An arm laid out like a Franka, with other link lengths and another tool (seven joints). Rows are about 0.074 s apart.
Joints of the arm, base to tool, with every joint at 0 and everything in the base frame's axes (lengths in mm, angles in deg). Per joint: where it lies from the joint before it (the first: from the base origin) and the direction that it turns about. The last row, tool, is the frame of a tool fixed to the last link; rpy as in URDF.
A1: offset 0.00 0.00 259.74 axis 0 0 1
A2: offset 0.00 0.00 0.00 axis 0 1 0
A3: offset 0.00 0.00 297.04 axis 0 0 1
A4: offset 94.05 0.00 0.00 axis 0 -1 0
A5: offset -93.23 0.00 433.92 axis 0 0 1
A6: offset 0.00 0.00 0.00 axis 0 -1 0
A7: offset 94.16 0.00 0.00 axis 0 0 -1
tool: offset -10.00 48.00 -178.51 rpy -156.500 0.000 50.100
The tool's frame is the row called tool.
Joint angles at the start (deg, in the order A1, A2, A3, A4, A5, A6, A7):
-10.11, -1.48, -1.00, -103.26, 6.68, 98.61, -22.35
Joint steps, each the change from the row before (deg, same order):
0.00, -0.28, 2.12, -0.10, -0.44, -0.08, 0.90
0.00, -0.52, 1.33, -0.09, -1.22, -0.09, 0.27
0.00, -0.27, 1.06, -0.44, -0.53, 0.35, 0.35
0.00, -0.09, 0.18, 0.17, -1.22, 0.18, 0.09
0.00, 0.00, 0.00, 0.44, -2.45, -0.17, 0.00
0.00, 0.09, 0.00, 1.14, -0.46, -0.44, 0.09
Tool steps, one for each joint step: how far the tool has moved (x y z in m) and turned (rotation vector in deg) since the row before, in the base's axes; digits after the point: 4 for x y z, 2 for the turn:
0.0009, 0.0212, 0.0014, -0.53, 0.09, 1.32
-0.0016, 0.0108, 0.0032, -1.30, -0.13, 1.31
-0.0005, 0.0097, -0.0013, -0.61, -0.07, 0.79
0.0004, -0.0016, 0.0015, -1.26, -0.29, 0.32
-0.0004, -0.0070, 0.0017, -2.42, 0.00, 0.47
0.0019, -0.0015, 0.0083, -0.51, -0.56, 0.00

